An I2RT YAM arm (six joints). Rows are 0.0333 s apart.
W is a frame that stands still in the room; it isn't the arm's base.
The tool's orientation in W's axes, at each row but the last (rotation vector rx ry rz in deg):
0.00 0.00 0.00
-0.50 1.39 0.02
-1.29 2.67 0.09
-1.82 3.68 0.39
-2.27 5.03 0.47
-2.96 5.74 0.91
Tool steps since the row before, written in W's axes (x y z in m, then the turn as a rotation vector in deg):
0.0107 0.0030 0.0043 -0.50 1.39 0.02
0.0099 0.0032 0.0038 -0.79 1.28 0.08
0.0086 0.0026 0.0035 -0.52 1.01 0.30
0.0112 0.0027 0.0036 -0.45 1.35 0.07
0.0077 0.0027 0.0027 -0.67 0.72 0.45
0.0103 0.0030 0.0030 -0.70 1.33 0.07
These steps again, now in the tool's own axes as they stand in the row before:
0.0107 0.0030 0.0043 -0.50 1.39 0.02
0.0098 0.0032 0.0041 -0.79 1.28 0.07
0.0084 0.0025 0.0040 -0.53 1.00 0.30
0.0110 0.0025 0.0044 -0.45 1.35 0.08
0.0075 0.0025 0.0035 -0.70 0.71 0.42
0.0100 0.0027 0.0042 -0.69 1.34 0.07

